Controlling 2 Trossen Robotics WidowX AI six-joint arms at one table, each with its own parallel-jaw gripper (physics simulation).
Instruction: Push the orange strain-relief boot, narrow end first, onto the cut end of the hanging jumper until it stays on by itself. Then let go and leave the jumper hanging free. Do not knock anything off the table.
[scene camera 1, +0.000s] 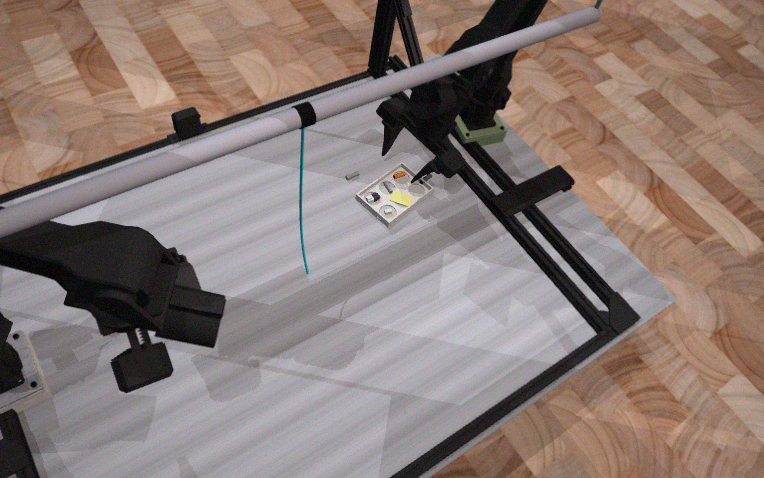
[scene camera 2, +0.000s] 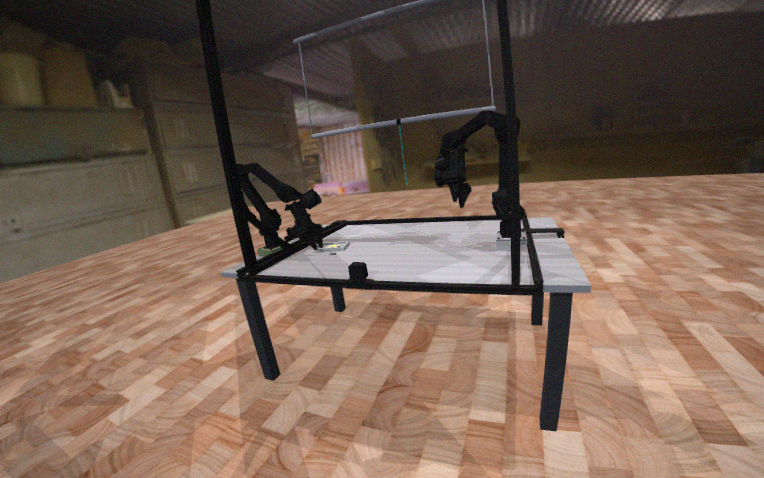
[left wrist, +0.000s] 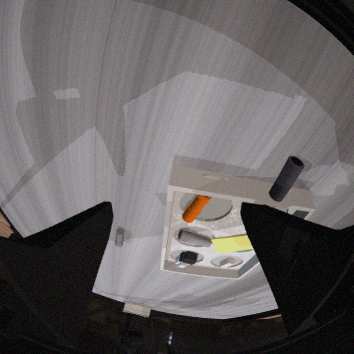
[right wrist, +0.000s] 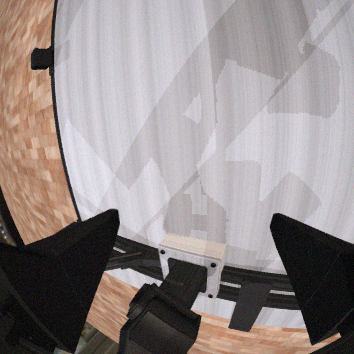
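Pixels of known places: left gripper, fingertip midpoint: (scene camera 1: 397, 168) (scene camera 2: 319, 248) (left wrist: 177, 208); right gripper, fingertip midpoint: (scene camera 2: 458, 205) (left wrist: 152, 345) (right wrist: 198, 220); left arm's base, origin of the base link: (scene camera 1: 476, 117) (scene camera 2: 273, 246); right arm's base, origin of the base link: (left wrist: 134, 314) (right wrist: 187, 274).
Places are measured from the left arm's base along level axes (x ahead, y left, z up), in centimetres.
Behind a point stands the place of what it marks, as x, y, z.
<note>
The orange boot (scene camera 1: 399, 174) @(20.6, 8.5, -2.4) (left wrist: 196, 209) @(20.4, 8.4, -2.3) lies in a round recess of the shallow pale tray (scene camera 1: 371, 213) @(28.9, 15.1, -3.1) (left wrist: 225, 179) @(18.0, 8.5, -2.8). My left gripper (scene camera 1: 399, 168) @(20.6, 7.3, -2.0) (scene camera 2: 318, 245) @(20.6, 7.3, -2.0) (left wrist: 177, 208) @(20.6, 7.3, -2.0) is open and empty above the tray, with its fingertips on either side of the boot in the left wrist view. Which end of the boot is narrow is too small to tell. The teal jumper (scene camera 1: 301, 197) @(48.9, 33.7, 31.5) (scene camera 2: 402, 155) @(49.1, 33.5, 30.1) hangs from the grey bar, with its cut end free above the table. My right gripper (scene camera 2: 464, 200) @(71.5, 30.9, 10.7) (right wrist: 198, 220) @(71.5, 30.9, 10.7) is open and empty, high above the table; its fingertips are hidden in scene camera 1.
The tray also holds a grey sleeve (left wrist: 194, 238) @(23.6, 10.5, -2.5), a black part (left wrist: 187, 257) @(26.5, 11.8, -2.2), a yellow note (scene camera 1: 401, 198) @(22.3, 13.8, -2.7) (left wrist: 232, 243) @(22.6, 13.5, -2.7) and a small white part (left wrist: 227, 261) @(25.4, 15.6, -2.6). A dark tube (left wrist: 286, 179) @(15.6, 10.4, -2.0) is at its edge. A grey cylinder (scene camera 1: 352, 175) @(29.5, 6.2, -2.7) (left wrist: 119, 236) @(28.5, 5.9, -2.6) lies nearby. The bar (scene camera 1: 242, 129) @(55.0, 34.7, 44.7) spans above.
</note>
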